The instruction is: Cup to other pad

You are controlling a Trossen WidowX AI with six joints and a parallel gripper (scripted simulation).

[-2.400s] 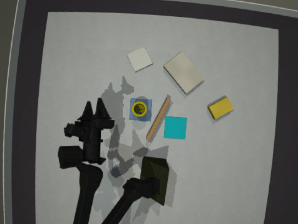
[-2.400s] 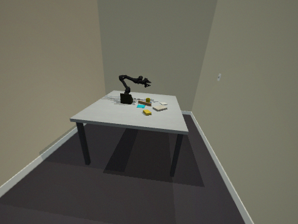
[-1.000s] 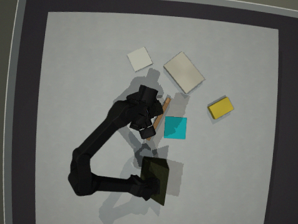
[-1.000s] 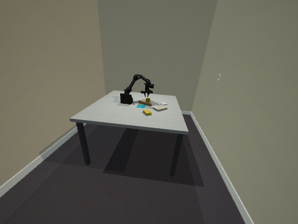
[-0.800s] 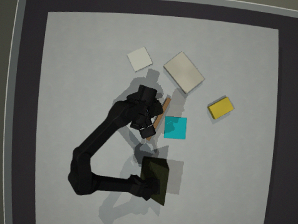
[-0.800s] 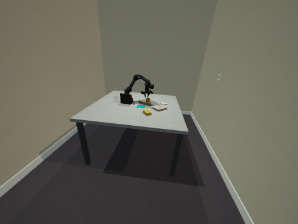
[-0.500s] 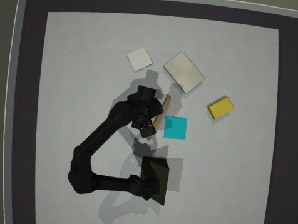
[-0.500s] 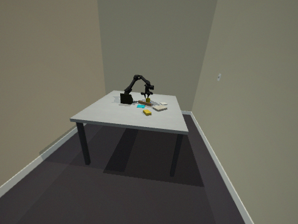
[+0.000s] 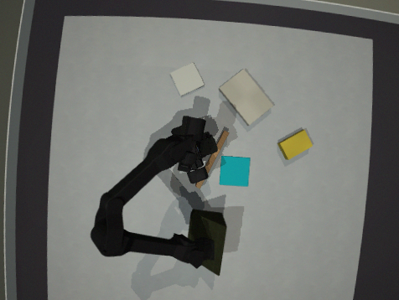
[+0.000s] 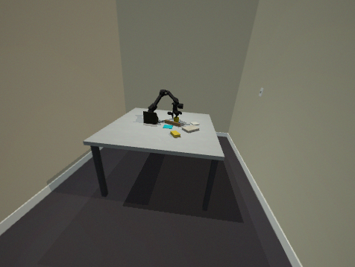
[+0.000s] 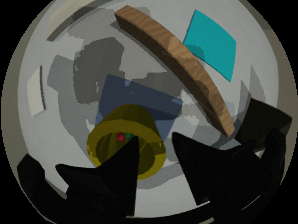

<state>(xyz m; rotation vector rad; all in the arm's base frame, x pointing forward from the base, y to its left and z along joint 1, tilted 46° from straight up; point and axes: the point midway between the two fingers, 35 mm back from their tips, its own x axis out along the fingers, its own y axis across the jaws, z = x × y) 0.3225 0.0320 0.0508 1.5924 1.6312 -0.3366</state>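
Now: gripper tip 20 mm short of the cup, 10 mm to the right of it and 10 mm above it. From my gripper tip the other things lie so: cyan pad 70 mm behind, 170 mm to the right, 60 mm below; wooden bar 20 mm behind, 80 mm to the right, 40 mm below; blue pad 20 mm ahead, 10 mm to the left, 60 mm below.
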